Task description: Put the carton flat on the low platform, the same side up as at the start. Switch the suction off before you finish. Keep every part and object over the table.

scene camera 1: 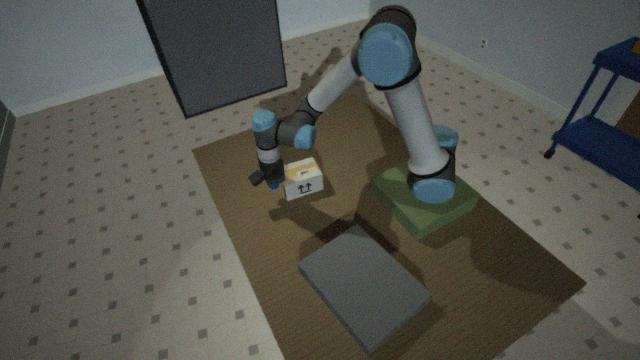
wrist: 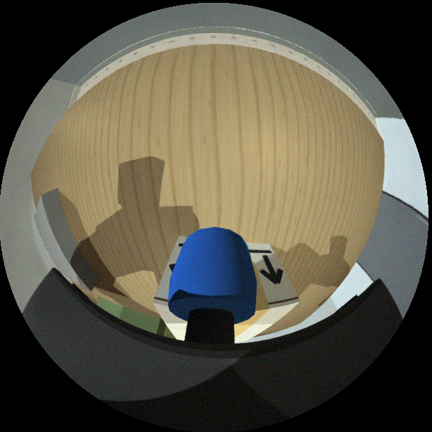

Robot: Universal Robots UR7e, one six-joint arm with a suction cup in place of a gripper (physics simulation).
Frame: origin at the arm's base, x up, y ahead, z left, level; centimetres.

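Where they show: hand, tool point: (scene camera 1: 274, 185).
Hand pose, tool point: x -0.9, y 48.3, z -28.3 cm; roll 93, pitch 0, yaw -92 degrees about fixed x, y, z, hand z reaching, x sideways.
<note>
After its pixels a point has its place.
The white carton (scene camera 1: 295, 190) @[y 41.9, x -3.1, z -23.9 cm] (wrist: 285, 292) stands upright on the brown table, with tan tape on top and black up arrows on its sides. My suction cup (scene camera 1: 273, 186) (wrist: 214, 270) is blue and points down just left of the carton in the scene view. In the wrist view it hides the middle of the carton's arrowed side, and a black stem shows behind the cup. The cup is not on the carton's top and I see nothing held on it; whether it touches the side is hidden. The low grey platform (scene camera 1: 365, 285) @[y 40.8, x -2.5, z 20.8 cm] lies nearer the scene camera, apart from the carton.
The arm's base stands on a green block (scene camera 1: 417, 220) @[y 14.2, x -0.5, z 11.2 cm] (wrist: 132, 315) right of the carton. The brown table (scene camera 1: 240, 210) @[y 62.7, x -7.3, z -29.1 cm] has its left edge close to the cup. A dark grey panel (scene camera 1: 225, 55) stands behind, and a blue cart (scene camera 1: 605, 145) stands at the right.
</note>
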